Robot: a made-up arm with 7 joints.
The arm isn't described. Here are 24 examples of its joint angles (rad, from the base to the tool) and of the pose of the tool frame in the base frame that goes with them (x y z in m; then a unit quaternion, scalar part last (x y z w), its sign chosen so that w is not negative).
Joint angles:
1: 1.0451 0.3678 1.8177 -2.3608 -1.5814 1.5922 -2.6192
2: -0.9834 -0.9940 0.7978 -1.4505 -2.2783 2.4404 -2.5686
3: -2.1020 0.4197 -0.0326 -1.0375 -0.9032 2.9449 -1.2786
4: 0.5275 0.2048 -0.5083 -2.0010 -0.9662 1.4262 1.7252
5: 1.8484 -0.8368 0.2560 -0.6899 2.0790 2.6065 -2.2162
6: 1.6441 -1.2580 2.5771 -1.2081 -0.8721 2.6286 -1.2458
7: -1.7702 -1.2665 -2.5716 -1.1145 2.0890 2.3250 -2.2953
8: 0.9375 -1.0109 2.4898 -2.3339 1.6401 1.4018 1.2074
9: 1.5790 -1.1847 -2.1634 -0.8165 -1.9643 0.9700 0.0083
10: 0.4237 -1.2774 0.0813 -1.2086 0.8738 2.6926 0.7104
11: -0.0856 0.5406 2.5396 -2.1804 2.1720 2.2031 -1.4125
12: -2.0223 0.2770 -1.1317 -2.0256 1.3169 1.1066 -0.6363
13: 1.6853 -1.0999 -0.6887 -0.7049 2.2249 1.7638 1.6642
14: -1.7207 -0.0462 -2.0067 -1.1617 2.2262 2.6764 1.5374
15: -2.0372 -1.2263 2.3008 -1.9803 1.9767 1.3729 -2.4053
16: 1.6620 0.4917 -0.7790 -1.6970 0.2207 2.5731 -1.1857
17: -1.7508 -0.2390 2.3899 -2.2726 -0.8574 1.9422 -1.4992
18: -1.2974 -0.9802 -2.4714 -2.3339 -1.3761 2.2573 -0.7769
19: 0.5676 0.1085 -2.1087 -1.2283 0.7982 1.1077 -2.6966
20: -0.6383 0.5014 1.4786 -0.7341 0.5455 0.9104 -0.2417
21: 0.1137 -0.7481 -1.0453 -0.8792 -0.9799 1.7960 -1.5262
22: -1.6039 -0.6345 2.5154 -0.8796 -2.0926 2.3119 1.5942
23: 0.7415 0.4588 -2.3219 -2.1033 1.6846 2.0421 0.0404
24: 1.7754 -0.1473 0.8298 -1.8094 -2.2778 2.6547 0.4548
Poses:
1: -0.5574 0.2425 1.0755 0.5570 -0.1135 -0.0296 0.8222
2: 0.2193 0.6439 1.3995 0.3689 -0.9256 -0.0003 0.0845
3: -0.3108 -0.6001 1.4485 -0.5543 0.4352 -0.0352 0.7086
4: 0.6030 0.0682 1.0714 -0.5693 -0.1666 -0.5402 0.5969
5: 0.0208 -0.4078 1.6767 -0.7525 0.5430 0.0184 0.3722
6: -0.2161 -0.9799 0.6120 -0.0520 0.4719 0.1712 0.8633
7: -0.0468 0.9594 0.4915 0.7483 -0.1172 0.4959 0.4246
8: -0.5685 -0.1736 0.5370 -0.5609 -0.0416 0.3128 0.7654
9: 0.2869 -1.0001 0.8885 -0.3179 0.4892 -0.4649 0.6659
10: -0.5969 -0.2103 1.4448 0.8206 -0.5207 0.1168 0.2045
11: -0.2260 0.3753 1.2398 0.7758 0.4106 0.4371 0.1963
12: -0.5439 -0.0443 1.0498 0.2041 -0.6147 -0.7450 0.1594
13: 0.3142 -0.7121 1.4581 0.6038 0.6026 0.5061 0.1270
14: -0.3492 0.4207 1.5174 -0.1265 0.8873 -0.1306 0.4238
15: 0.6762 0.2899 0.4505 0.4631 -0.2259 0.5942 0.6176
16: 0.3676 0.6223 1.1633 -0.1127 -0.2490 0.8262 0.4926
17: 0.5426 0.4715 1.0022 -0.2703 0.3923 0.8546 0.2065
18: -0.4606 0.4634 0.5982 0.1682 -0.0919 -0.7653 0.6144
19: 0.0412 -0.5561 1.5460 -0.1299 -0.2838 0.6451 0.6975
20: 0.6475 0.1418 1.5628 0.4442 0.0267 0.5849 0.6781
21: -0.5171 -0.3886 1.6112 -0.4990 -0.0119 -0.0578 0.8646
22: 0.3038 0.9004 1.2321 -0.0747 -0.9079 0.1871 0.3676
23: 0.0579 -0.3799 1.2690 0.3183 -0.5080 -0.7239 0.3415
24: -0.5104 0.1246 1.3314 -0.1287 0.7691 -0.5452 0.3077
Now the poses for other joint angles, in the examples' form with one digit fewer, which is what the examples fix.
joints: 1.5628 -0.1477 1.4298 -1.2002 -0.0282 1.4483 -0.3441
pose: -0.583 -0.016 1.568 -0.109 0.116 -0.982 0.102
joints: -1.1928 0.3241 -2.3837 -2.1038 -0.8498 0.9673 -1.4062
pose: -0.432 0.272 1.291 0.628 -0.016 -0.735 0.256
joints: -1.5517 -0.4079 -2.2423 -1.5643 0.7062 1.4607 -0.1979
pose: -0.427 0.664 1.149 0.054 0.513 0.831 0.209
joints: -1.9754 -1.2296 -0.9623 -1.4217 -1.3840 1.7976 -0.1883
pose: -0.150 0.760 1.305 0.380 -0.168 0.906 0.083
